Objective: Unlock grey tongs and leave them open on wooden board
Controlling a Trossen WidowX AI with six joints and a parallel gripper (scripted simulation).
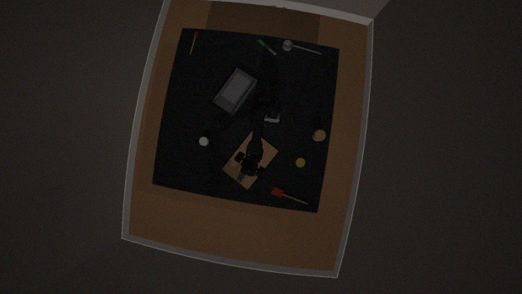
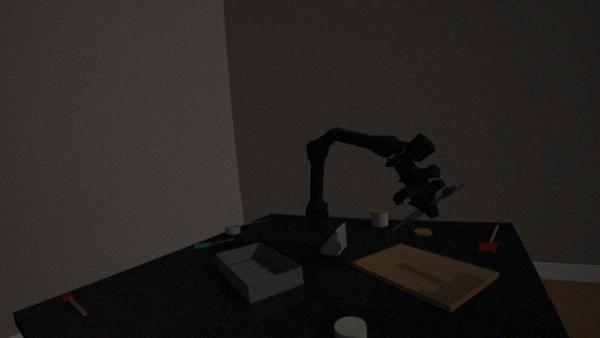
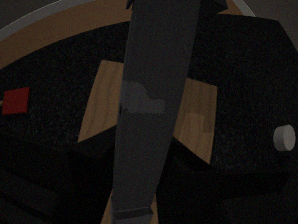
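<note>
Right now my gripper tip is 4 cm below the yellow lock piece. Round my gripper tip: wooden board: 17 cm below, 5 cm to the right; white cylinder: 36 cm ahead, 16 cm below, 9 cm to the right; red spatula: 32 cm behind, 17 cm below, 13 cm to the left.
</note>
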